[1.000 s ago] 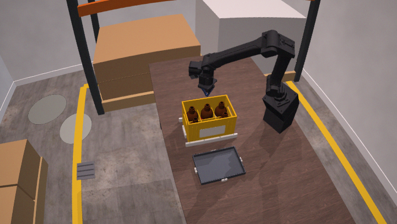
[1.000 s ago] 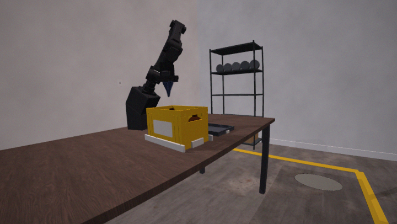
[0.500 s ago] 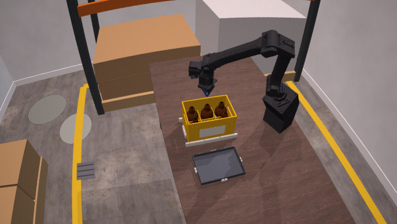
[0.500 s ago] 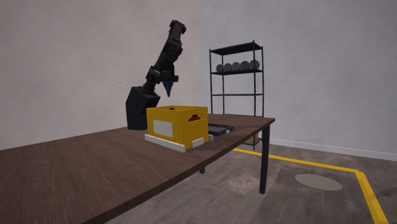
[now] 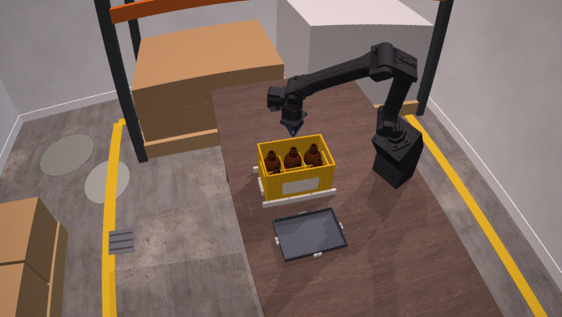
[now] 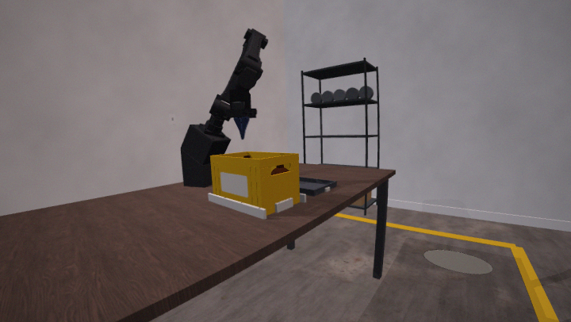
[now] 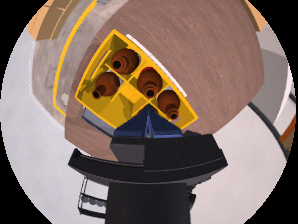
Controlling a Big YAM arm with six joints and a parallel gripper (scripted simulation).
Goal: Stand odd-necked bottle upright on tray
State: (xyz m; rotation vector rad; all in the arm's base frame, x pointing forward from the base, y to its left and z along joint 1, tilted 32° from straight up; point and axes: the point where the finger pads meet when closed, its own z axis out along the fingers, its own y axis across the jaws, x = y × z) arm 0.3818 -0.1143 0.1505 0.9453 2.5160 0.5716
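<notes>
Now: hand 10 mm past the yellow crate, 40 mm to the right of it and 160 mm above it. The rest, counted from my hand: glass bottle (70 mm ahead, 100 mm to the left, 150 mm below); then dark tray (40 mm behind, 320 mm to the left, 230 mm below).
</notes>
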